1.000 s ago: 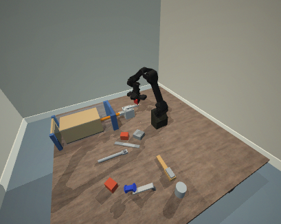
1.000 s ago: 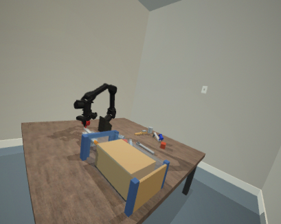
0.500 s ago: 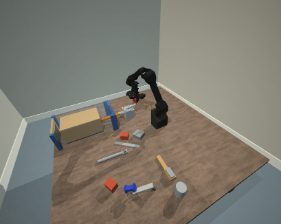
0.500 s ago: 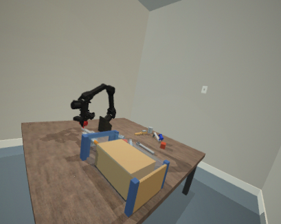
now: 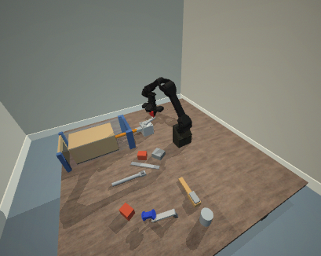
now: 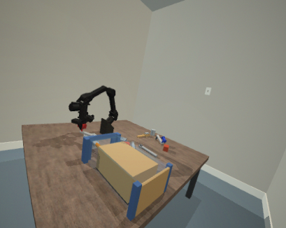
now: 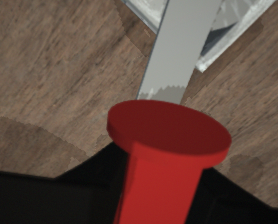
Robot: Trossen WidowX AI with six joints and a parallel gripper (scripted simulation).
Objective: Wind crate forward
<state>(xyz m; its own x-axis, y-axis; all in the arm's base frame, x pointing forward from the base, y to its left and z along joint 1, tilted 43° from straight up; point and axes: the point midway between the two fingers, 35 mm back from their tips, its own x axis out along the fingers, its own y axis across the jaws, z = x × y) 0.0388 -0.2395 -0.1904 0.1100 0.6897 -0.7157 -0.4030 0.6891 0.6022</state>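
My gripper tip is now 8 cm short of the grey winch, 2 cm to the right of it and 8 cm above it. Also, from my gripper tip: blue frame: 26 cm ahead, 1 cm below; then red handle knob: 2 cm above; then red-gripped winch handle: 4 cm ahead, 1 cm to the left, 1 cm below.
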